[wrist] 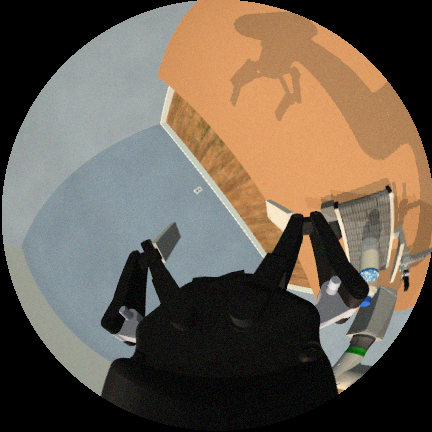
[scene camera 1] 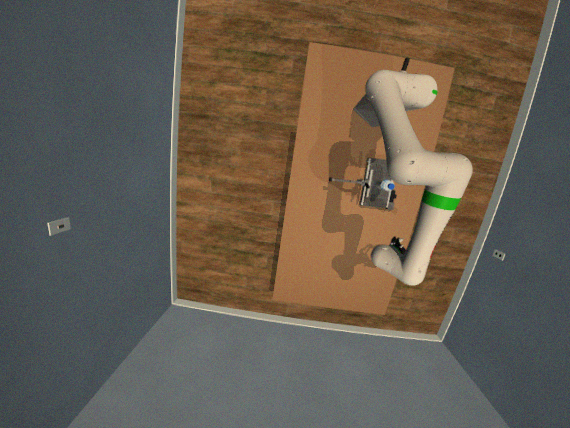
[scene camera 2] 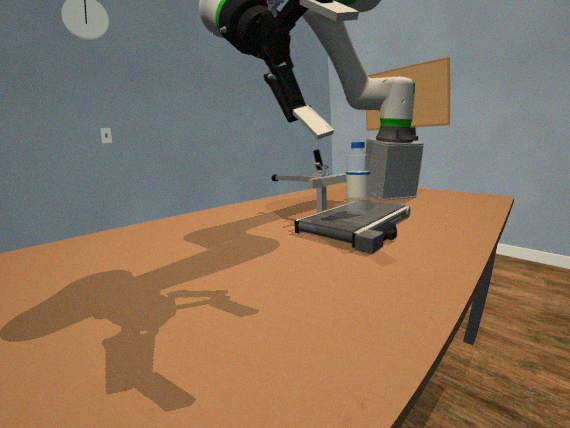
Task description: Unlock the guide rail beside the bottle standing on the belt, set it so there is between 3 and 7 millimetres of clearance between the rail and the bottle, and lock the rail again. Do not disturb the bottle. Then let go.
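Seen in the pictures: gripper, fingertip midpoint: (wrist: pixel 220 219) (scene camera 2: pixel 335 84); arm's base, link origin: (scene camera 2: pixel 394 140).
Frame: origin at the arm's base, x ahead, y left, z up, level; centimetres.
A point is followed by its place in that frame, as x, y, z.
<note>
A bottle (scene camera 1: pixel 390 186) @[42.1, 14.5, -1.7] (scene camera 2: pixel 357 186) @[44.5, 17.0, -12.8] (wrist: pixel 370 259) @[45.1, 15.4, -12.2] with a blue cap stands upright on the dark belt (scene camera 1: pixel 374 201) @[54.0, 16.5, -20.1] (scene camera 2: pixel 327 220) @[53.9, 15.6, -20.1] (wrist: pixel 353 227) @[49.0, 21.1, -20.1]. The pale guide rail (scene camera 2: pixel 327 180) @[45.3, 6.9, -11.8] (wrist: pixel 396 263) runs beside it on a post; the gap's size cannot be read. The black clamp lever (scene camera 2: pixel 318 158) @[45.7, 3.8, -5.6] (wrist: pixel 406 281) is raised and tilted in the scene camera 2 view; whether it is locked is unclear. A rod (scene camera 1: pixel 345 180) @[45.7, -8.5, -11.3] (scene camera 2: pixel 295 178) @[46.4, -6.8, -11.9] with a black knob sticks out away from the bottle. My gripper (scene camera 2: pixel 323 65) @[72.6, 37.4, 3.9] (wrist: pixel 220 219) @[72.6, 37.4, 3.9] is wide open and empty, high above the table and apart from rail and bottle.
The conveyor's motor block (scene camera 2: pixel 369 241) @[56.4, 30.1, -21.1] juts from its near end. The arm's grey pedestal (scene camera 2: pixel 395 170) @[6.2, 4.6, -11.7] (wrist: pixel 372 312) stands behind the bottle. The arm (scene camera 1: pixel 435 220) @[49.4, 12.2, 45.5] reaches around one side of the conveyor. The wooden table (scene camera 1: pixel 300 250) @[101.7, -20.8, -23.7] (scene camera 2: pixel 225 350) @[88.8, 36.9, -23.6] carries the arm's shadow.
</note>
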